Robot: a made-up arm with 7 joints. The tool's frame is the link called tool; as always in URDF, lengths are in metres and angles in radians. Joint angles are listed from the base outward.
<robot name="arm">
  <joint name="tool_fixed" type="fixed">
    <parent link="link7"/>
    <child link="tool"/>
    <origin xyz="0.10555 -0.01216 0.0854" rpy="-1.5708 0 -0.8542"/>
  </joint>
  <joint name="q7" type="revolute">
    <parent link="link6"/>
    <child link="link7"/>
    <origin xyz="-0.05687 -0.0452 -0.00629" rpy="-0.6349 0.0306 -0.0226"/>
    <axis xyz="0 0 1"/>
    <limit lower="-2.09" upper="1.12"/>
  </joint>
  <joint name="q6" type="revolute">
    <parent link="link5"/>
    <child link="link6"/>
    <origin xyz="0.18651 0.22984 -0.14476" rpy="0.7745 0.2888 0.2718"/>
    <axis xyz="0 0 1"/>
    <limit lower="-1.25" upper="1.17"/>
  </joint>
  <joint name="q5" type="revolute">
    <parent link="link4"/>
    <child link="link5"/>
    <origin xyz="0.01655 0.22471 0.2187" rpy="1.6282 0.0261 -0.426"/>
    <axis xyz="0 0 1"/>
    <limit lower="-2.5" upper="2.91"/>
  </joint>
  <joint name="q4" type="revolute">
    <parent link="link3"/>
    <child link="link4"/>
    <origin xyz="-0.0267 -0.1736 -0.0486" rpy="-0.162 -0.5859 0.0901"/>
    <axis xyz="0 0 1"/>
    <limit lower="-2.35" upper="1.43"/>
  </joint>
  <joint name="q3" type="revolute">
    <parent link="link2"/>
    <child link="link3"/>
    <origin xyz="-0.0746 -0.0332 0.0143" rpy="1.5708 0 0"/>
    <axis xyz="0 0 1"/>
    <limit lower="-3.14" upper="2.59"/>
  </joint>
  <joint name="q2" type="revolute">
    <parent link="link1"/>
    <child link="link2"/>
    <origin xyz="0.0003 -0.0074 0.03" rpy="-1.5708 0 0"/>
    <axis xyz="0 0 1"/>
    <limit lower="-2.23" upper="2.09"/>
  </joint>
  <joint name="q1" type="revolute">
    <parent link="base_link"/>
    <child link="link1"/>
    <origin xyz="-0.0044 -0.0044 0.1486" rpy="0 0 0"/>
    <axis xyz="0 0 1"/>
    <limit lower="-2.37" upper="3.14"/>
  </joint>
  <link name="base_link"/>
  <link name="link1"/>
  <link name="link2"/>
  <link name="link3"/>
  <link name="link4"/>
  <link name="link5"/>
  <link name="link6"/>
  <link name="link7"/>
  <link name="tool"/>
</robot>
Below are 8 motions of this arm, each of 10 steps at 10 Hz.
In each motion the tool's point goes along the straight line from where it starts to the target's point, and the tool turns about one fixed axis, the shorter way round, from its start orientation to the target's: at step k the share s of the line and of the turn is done. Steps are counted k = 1, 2, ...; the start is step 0. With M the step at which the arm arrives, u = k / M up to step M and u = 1 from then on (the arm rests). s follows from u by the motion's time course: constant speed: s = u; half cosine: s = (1 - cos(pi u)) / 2; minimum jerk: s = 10 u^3 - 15 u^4 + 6 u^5.
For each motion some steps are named. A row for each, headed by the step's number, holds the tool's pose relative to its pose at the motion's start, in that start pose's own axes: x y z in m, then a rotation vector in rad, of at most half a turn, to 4 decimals.
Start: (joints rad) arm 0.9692 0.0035 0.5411 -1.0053 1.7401 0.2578 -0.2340
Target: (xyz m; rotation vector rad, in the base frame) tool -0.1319 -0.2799 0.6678 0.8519 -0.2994 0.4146
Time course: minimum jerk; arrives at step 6
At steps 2, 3, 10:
2: 0.0252 -0.0372 -0.0186 0.1113 0.2044 -0.0107
3: 0.0599 -0.0886 -0.0444 0.2652 0.4869 -0.0254
10: 0.1198 -0.1771 -0.0887 0.5303 0.9738 -0.0509

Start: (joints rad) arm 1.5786 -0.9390 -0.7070 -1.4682 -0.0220 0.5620 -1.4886
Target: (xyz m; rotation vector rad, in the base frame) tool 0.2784 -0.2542 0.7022 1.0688 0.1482 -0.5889
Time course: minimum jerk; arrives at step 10
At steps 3, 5, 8, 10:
3: 0.0393 0.0464 -0.0719 -0.1282 -0.2497 -0.0428
5: 0.1204 0.1424 -0.2206 -0.3931 -0.7655 -0.1314
8: 0.2268 0.2683 -0.4156 -0.7406 -1.4423 -0.2475
10: 0.2407 0.2848 -0.4411 -0.7862 -1.5310 -0.2627

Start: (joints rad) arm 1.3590 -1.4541 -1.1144 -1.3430 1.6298 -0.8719 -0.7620
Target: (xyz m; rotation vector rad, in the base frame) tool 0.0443 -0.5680 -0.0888 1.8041 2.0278 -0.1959
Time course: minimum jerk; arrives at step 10
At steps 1, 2, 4, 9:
1: 0.0025 0.0004 0.0014 0.0003 0.0081 -0.0018
2: 0.0168 0.0029 0.0097 0.0018 0.0550 -0.0122
4: 0.0923 0.0159 0.0530 0.0098 0.3014 -0.0666
9: 0.2882 0.0498 0.1655 0.0307 0.9414 -0.2081

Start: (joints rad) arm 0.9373 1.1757 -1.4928 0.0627 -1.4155 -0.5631 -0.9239
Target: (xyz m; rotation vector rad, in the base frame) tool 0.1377 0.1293 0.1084 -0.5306 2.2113 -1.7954
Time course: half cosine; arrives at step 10
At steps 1, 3, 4, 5, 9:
1: 0.0000 0.0030 -0.0002 0.0186 -0.0110 -0.0145
3: -0.0002 0.0252 -0.0016 0.1563 -0.0923 -0.1223
4: -0.0003 0.0422 -0.0026 0.2620 -0.1547 -0.2050
5: -0.0004 0.0611 -0.0038 0.3792 -0.2239 -0.2966
9: -0.0008 0.1191 -0.0075 0.7399 -0.4369 -0.5787

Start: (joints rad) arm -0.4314 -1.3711 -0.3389 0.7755 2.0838 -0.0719 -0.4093
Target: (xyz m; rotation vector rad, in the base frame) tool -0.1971 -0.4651 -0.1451 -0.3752 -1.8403 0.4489
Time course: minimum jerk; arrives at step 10
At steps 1, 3, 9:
1: -0.0036 -0.0038 -0.0044 0.0100 0.0060 -0.0022
3: -0.0678 -0.0728 -0.0836 0.1911 0.1147 -0.0421
9: -0.4125 -0.4428 -0.5081 1.1617 0.6974 -0.2560

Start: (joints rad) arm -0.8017 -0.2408 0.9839 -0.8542 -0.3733 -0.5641 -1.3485
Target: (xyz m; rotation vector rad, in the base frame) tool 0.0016 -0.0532 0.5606 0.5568 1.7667 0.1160
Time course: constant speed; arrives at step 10
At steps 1, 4, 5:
1: -0.0026 -0.0031 0.0005 0.0243 -0.0047 0.0087
4: -0.0103 -0.0124 0.0019 0.0970 -0.0188 0.0350
5: -0.0129 -0.0154 0.0024 0.1213 -0.0235 0.0437

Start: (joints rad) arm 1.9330 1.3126 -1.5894 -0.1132 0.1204 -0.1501 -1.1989
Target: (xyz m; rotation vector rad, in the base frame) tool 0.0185 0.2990 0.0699 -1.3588 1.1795 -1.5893
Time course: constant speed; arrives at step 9
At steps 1, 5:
1: 0.0179 0.0201 0.0079 -0.0202 0.0992 -0.0605
5: 0.0895 0.1005 0.0395 -0.1011 0.4959 -0.3026

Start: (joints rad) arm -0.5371 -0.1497 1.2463 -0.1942 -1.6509 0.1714 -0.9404
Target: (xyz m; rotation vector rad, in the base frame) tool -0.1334 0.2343 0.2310 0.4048 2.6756 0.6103
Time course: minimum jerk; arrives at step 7
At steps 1, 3, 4, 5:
1: 0.0015 0.0012 -0.0019 0.0046 0.0045 0.0106
3: 0.0240 0.0193 -0.0297 0.0728 0.0712 0.1678
4: 0.0412 0.0332 -0.0511 0.1251 0.1223 0.2884
5: 0.0557 0.0450 -0.0691 0.1693 0.1655 0.3902

